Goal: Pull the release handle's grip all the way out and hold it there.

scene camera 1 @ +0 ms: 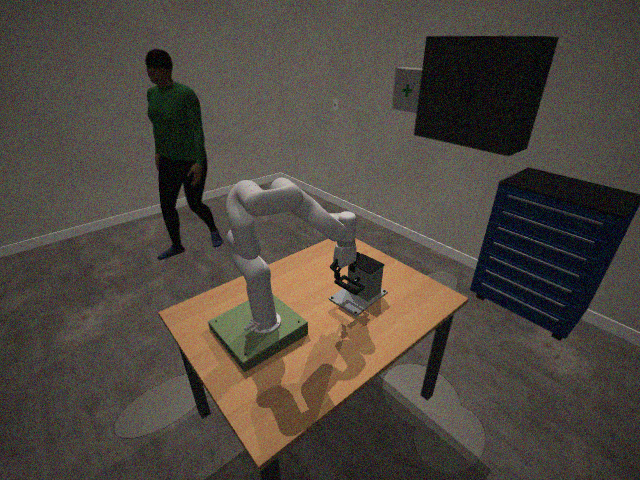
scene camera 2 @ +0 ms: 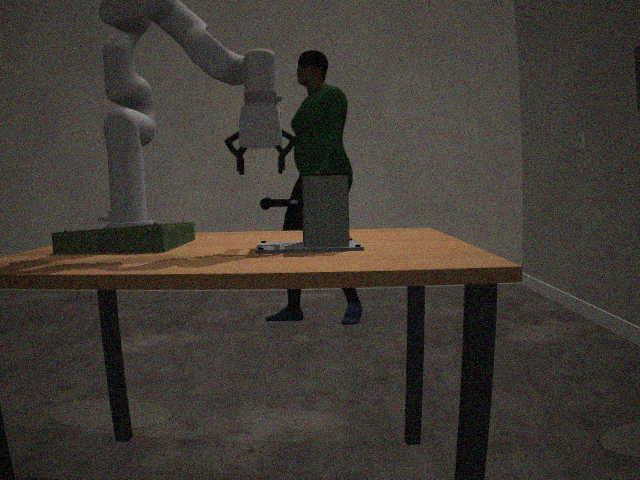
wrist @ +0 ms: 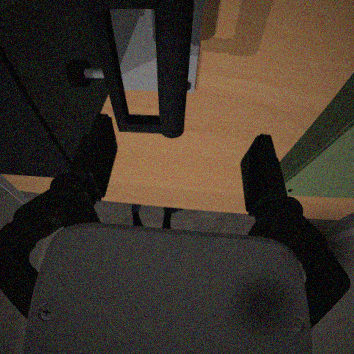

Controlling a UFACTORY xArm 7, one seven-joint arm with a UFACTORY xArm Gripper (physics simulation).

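The release handle's black grip [scene camera 1: 347, 285] [scene camera 2: 265, 203] [wrist: 173, 75] is a bar on a rectangular frame that stands out from the grey housing [scene camera 1: 366, 279] [scene camera 2: 325, 211] [wrist: 35, 105]. A short pin with a dark knob [wrist: 77, 73] shows on the housing's face. The housing stands on a metal base plate [scene camera 1: 355, 307] [scene camera 2: 269, 246]. My gripper [scene camera 1: 345, 270] [scene camera 2: 261, 172] [wrist: 182, 138] is open and empty, pointing down. In the second scene view its fingertips are above the grip's height, one to each side of the bar. In the wrist view the bar's near end lies ahead of the gap between the fingers.
The arm's green base block [scene camera 1: 232, 330] [scene camera 2: 108, 239] [wrist: 325, 165] stands on the wooden table [scene camera 1: 413, 299] [scene camera 2: 413, 253] [wrist: 300, 65], on the grip's side of the housing. A person in green [scene camera 1: 175, 124] [scene camera 2: 323, 129] is beyond the table. A blue drawer cabinet [scene camera 1: 547, 248] stands by the wall.
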